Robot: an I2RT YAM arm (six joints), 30 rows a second.
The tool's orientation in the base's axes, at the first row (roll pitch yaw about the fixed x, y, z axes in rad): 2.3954 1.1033 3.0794
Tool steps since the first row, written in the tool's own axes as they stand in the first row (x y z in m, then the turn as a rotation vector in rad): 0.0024 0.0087 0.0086 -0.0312 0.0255 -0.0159; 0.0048 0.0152 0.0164 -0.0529 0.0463 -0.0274; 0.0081 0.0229 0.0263 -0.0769 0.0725 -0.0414; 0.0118 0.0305 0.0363 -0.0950 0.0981 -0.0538; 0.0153 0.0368 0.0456 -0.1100 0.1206 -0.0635; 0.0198 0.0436 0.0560 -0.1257 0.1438 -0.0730; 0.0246 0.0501 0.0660 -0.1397 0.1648 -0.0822; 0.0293 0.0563 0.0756 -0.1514 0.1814 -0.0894; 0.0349 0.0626 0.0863 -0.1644 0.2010 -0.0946; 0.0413 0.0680 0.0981 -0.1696 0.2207 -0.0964; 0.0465 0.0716 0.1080 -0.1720 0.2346 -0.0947
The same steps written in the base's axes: 0.0000 0.0122 -0.0023 -0.0113 0.0086 0.0409; 0.0008 0.0223 -0.0051 -0.0212 0.0167 0.0705; 0.0019 0.0346 -0.0089 -0.0348 0.0273 0.1045; 0.0029 0.0469 -0.0132 -0.0496 0.0387 0.1326; 0.0043 0.0578 -0.0175 -0.0622 0.0494 0.1561; 0.0057 0.0698 -0.0229 -0.0747 0.0608 0.1804; 0.0069 0.0813 -0.0285 -0.0866 0.0707 0.2023; 0.0080 0.0923 -0.0339 -0.0956 0.0786 0.2202; 0.0094 0.1042 -0.0406 -0.1043 0.0900 0.2396; 0.0117 0.1160 -0.0485 -0.1143 0.1039 0.2508; 0.0143 0.1252 -0.0553 -0.1198 0.1156 0.2567
